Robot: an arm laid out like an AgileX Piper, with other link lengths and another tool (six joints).
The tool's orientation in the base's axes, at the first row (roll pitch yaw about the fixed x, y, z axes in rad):
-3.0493 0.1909 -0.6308
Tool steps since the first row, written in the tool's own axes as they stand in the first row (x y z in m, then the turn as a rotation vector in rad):
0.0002 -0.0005 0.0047 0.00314 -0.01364 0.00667
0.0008 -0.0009 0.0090 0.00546 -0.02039 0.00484
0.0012 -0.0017 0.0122 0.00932 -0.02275 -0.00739
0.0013 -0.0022 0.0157 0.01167 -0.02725 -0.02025
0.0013 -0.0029 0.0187 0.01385 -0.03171 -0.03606
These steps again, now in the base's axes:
0.0000 0.0012 -0.0046 0.01004 0.01025 -0.00588
0.0003 0.0019 -0.0089 0.01612 0.01392 -0.00392
0.0008 0.0029 -0.0120 0.02180 0.01129 0.00752
0.0008 0.0039 -0.0154 0.02763 0.01111 0.02005
0.0009 0.0050 -0.0183 0.03359 0.01045 0.03550

